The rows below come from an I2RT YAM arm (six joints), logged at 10 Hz.
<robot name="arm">
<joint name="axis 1" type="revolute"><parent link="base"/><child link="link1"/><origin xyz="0 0 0.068" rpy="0 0 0"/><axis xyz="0 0 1"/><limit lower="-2.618" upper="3.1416"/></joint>
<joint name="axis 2" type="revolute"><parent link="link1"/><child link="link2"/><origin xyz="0.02 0.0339 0.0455" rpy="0 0 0"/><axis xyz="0 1 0"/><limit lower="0" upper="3.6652"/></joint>
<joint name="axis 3" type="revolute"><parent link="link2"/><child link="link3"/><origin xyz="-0.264 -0.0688 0" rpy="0 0 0"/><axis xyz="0 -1 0"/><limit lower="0" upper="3.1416"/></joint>
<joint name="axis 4" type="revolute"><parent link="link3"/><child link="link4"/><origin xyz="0.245 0.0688 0.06" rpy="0 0 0"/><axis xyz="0 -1 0"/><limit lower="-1.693" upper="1.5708"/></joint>
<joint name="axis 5" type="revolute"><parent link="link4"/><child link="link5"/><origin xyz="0.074 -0.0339 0.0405" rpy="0 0 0"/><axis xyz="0 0 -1"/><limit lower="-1.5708" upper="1.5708"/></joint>
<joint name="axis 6" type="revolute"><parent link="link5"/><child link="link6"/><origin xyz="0.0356 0 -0.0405" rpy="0 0 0"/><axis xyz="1 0 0"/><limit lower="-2.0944" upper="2.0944"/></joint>
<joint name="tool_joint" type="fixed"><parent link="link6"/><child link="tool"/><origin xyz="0 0 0" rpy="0 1.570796 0"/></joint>
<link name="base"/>
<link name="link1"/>
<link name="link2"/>
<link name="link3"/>
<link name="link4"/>
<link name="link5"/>
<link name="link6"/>
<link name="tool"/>
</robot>
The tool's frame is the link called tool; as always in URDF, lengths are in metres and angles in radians.
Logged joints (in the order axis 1, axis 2, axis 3, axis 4, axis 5, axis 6), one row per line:
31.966 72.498 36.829 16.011 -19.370 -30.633
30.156 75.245 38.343 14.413 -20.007 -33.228
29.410 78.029 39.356 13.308 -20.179 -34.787
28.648 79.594 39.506 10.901 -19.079 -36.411
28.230 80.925 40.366 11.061 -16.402 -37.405
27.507 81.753 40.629 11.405 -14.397 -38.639
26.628 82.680 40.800 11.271 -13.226 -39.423
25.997 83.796 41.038 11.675 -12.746 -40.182
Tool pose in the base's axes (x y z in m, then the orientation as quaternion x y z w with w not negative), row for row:
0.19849 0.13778 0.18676 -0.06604 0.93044 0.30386 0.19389
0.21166 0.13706 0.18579 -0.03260 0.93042 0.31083 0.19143
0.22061 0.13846 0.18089 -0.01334 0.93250 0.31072 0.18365
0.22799 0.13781 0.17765 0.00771 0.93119 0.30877 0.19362
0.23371 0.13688 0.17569 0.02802 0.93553 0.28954 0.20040
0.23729 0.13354 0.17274 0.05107 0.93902 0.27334 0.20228
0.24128 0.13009 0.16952 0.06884 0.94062 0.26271 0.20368
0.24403 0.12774 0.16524 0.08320 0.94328 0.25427 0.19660
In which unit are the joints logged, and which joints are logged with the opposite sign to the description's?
The joints are logged in degrees. Opposite sign: axis 4, axis 6.
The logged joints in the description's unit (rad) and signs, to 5 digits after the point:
0.55791 1.26533 0.64279 -0.27944 -0.33807 0.53465
0.52632 1.31327 0.66921 -0.25155 -0.34919 0.57994
0.51330 1.36186 0.68689 -0.23227 -0.35219 0.60715
0.50000 1.38918 0.68951 -0.19026 -0.33299 0.63549
0.49271 1.41241 0.70452 -0.19305 -0.28627 0.65284
0.48009 1.42686 0.70911 -0.19905 -0.25128 0.67438
0.46475 1.44304 0.71209 -0.19672 -0.23084 0.68806
0.45373 1.46252 0.71625 -0.20377 -0.22246 0.70131

